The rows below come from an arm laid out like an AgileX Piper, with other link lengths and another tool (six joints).
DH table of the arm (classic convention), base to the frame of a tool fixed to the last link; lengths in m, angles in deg. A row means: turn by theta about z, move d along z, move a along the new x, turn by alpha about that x. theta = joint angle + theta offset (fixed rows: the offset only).
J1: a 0  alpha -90  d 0.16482  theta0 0
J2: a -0.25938  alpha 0  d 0  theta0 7.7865
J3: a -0.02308  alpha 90  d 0  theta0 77.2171
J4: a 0  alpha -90  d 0.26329  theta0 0
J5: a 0  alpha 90  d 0  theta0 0
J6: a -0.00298  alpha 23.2  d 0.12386  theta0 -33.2
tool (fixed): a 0  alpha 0  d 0.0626  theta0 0
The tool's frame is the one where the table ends.
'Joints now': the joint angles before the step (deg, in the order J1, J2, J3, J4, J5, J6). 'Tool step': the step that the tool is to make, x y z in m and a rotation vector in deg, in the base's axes. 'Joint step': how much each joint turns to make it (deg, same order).
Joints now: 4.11 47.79 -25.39 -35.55 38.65 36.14
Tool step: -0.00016 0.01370 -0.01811 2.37 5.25 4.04
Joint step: 0.00 2.27 0.00 8.17 -0.07 -8.77
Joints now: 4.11 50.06 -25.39 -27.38 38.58 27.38
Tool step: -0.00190 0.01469 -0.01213 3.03 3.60 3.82
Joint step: 0.00 1.06 0.00 8.31 0.27 -8.39
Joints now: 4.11 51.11 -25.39 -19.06 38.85 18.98
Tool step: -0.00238 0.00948 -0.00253 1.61 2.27 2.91
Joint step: 0.00 0.06 -0.69 5.45 1.73 -6.24
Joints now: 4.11 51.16 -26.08 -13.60 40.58 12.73
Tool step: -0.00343 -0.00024 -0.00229 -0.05 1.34 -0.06
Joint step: 0.00 0.00 -0.02 0.38 1.33 -0.42
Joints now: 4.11 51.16 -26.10 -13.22 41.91 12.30
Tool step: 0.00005 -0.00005 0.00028 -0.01 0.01 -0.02
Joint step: 0.00 0.00 -0.07 -0.01 0.08 0.01
